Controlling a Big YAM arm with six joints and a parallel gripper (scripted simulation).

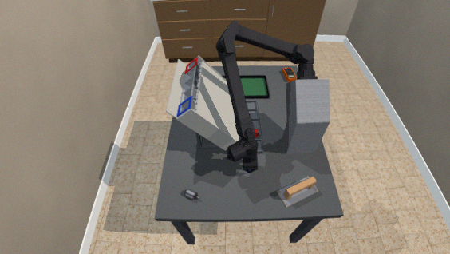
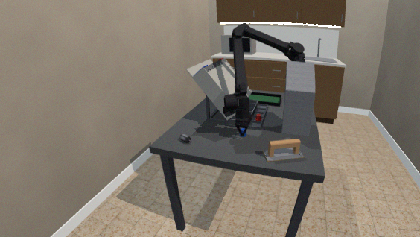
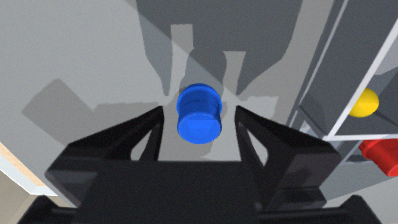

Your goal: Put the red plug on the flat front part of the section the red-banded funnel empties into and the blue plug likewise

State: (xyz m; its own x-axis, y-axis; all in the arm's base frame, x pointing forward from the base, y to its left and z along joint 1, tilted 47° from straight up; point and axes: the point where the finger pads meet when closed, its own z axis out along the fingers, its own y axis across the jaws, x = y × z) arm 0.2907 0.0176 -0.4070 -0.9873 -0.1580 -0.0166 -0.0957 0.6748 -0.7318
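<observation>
My gripper is now right at the blue plug. The rest, counted from my hand: beige cover (270 mm to the right, 180 mm above, 170 mm ahead); dark object (260 mm ahead, 170 mm to the left, 10 mm below); red plug (210 mm to the right, 30 mm behind).
</observation>
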